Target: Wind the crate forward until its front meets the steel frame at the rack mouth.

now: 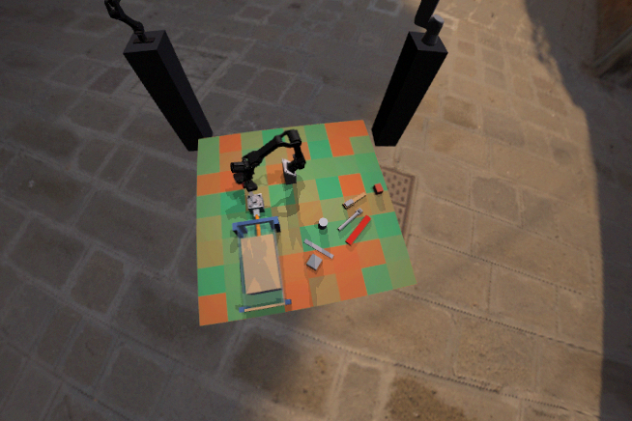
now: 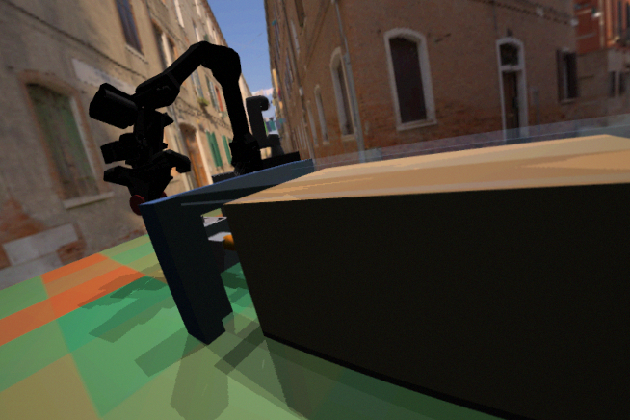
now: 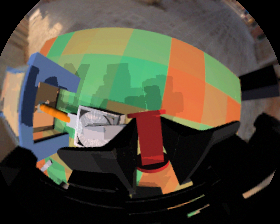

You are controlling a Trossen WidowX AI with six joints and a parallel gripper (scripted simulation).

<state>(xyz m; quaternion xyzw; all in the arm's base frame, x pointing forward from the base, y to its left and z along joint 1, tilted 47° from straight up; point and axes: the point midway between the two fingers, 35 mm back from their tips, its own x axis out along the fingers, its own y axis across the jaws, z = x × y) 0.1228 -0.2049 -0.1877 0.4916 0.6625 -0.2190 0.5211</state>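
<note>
Now: gripper tip 30 mm to the right of the grey winch handle, 30 mm short of it and 30 mm above it. The rest, counted from my gripper tip: red knob 20 mm to the left, 10 mm behind; then grey winch 100 mm below, 70 mm ahead, 50 mm to the left; then round puck 470 mm to the left, 240 mm ahead, 100 mm below.
</note>
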